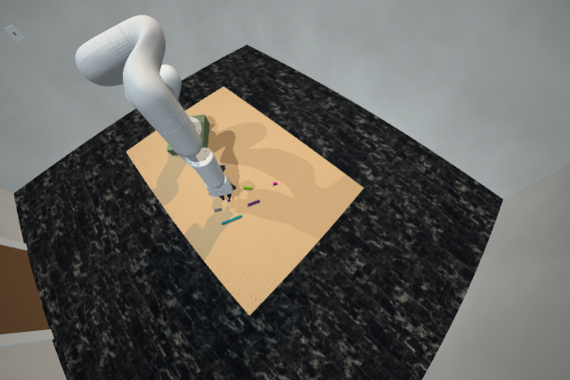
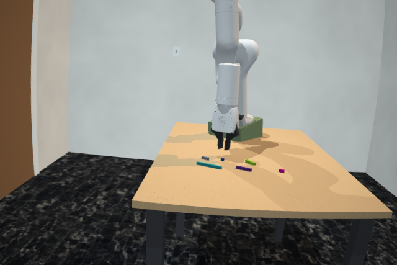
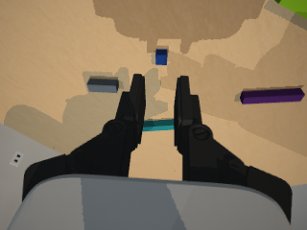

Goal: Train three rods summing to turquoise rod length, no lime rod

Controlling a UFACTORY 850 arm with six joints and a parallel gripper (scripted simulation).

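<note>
Right now the grey rod is 7 cm to the right of my hand and 6 cm below it. Also, from my hand: turquoise rod (9 cm ahead, 5 cm to the right, 6 cm below); lime rod (2 cm ahead, 11 cm to the left, 6 cm below); blue rod (6 cm below).
</note>
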